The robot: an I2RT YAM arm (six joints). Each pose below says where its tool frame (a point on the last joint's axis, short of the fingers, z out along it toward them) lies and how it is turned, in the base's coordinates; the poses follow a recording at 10 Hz.
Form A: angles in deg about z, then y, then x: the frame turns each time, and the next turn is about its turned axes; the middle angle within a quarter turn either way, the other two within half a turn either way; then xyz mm.
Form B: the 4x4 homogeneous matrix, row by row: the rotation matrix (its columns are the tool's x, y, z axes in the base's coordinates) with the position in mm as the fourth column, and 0 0 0 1 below. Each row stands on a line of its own. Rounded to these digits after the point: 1 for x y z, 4 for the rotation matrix.
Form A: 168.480, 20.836, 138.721, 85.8, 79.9, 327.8
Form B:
-0.9158, -0.0799, 0.3937, 85.8
0.1866, 0.7832, 0.5931, 79.9
-0.3557, 0.6166, -0.7024, 327.8
0, 0, 0, 1

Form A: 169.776, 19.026, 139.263, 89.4, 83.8, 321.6
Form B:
-0.9304, -0.0749, 0.3589, 89.4
0.1678, 0.7834, 0.5984, 83.8
-0.3260, 0.6169, -0.7163, 321.6
0, 0, 0, 1

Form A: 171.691, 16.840, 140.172, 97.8, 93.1, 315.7
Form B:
-0.9471, -0.0726, 0.3127, 97.8
0.1383, 0.7867, 0.6016, 93.1
-0.2897, 0.6130, -0.7350, 315.7
0, 0, 0, 1

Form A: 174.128, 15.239, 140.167, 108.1, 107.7, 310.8
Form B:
-0.9598, -0.0889, 0.2663, 108.1
0.0987, 0.7811, 0.6165, 107.7
-0.2628, 0.6180, -0.7409, 310.8
0, 0, 0, 1

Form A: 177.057, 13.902, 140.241, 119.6, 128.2, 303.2
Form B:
-0.9694, -0.1140, 0.2173, 119.6
0.0498, 0.7756, 0.6292, 128.2
-0.2403, 0.6208, -0.7462, 303.2
0, 0, 0, 1

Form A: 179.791, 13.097, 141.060, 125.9, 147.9, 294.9
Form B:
-0.9740, -0.1396, 0.1785, 125.9
0.0036, 0.7783, 0.6279, 147.9
-0.2266, 0.6122, -0.7576, 294.9
0, 0, 0, 1

